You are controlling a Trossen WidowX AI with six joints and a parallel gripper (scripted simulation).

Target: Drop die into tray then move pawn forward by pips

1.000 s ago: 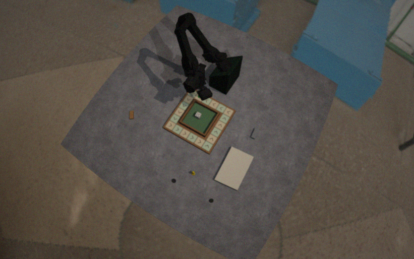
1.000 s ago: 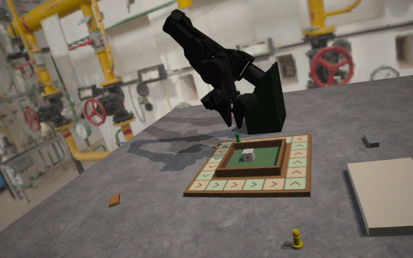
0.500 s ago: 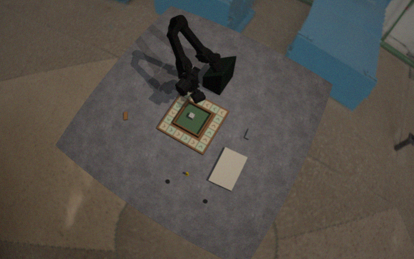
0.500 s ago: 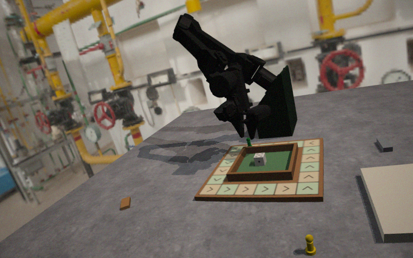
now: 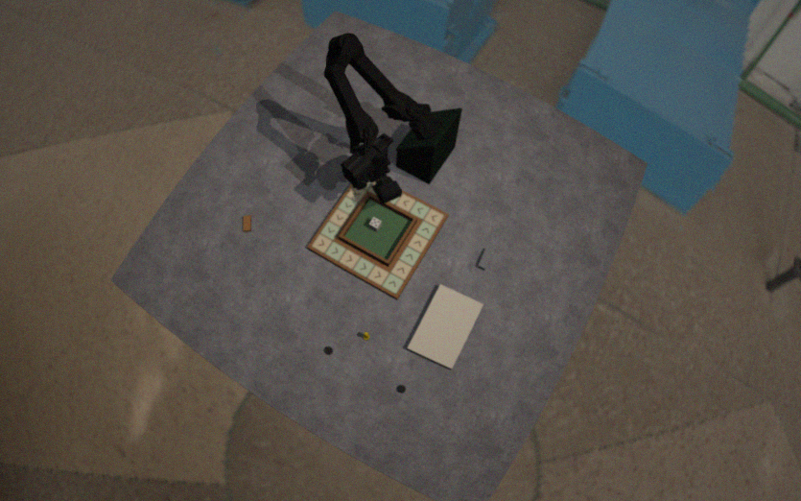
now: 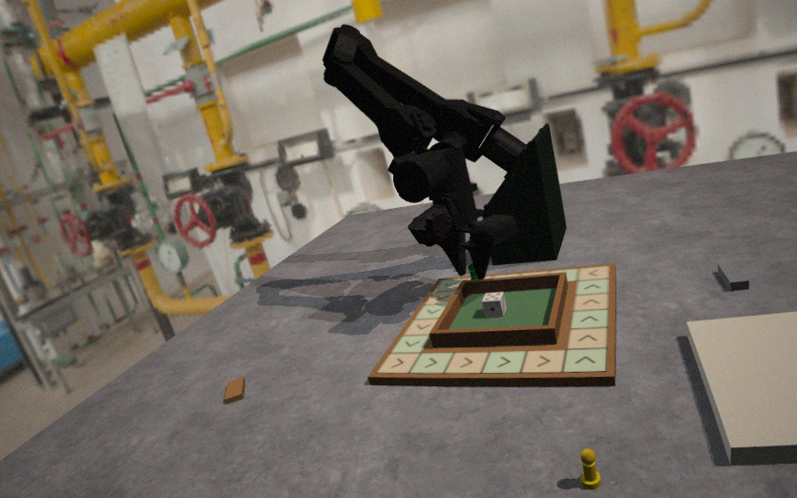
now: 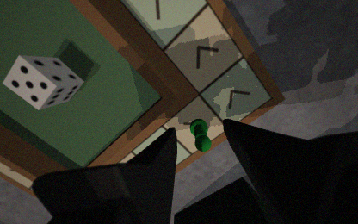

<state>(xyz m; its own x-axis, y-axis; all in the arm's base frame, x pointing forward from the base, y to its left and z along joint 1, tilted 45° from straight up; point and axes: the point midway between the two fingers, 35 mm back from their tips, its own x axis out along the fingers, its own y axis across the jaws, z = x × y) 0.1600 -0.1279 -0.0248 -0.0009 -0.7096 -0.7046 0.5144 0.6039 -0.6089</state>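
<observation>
Now: the white die 10 cm ahead of my gripper tip and 6 cm to the left of it. From my gripper tip the other things lie so: small grey block: 3 cm ahead, 37 cm to the left, 2 cm below; green pawn: right at my gripper tip; green dice tray: 11 cm ahead, 7 cm to the left, 2 cm below.
</observation>
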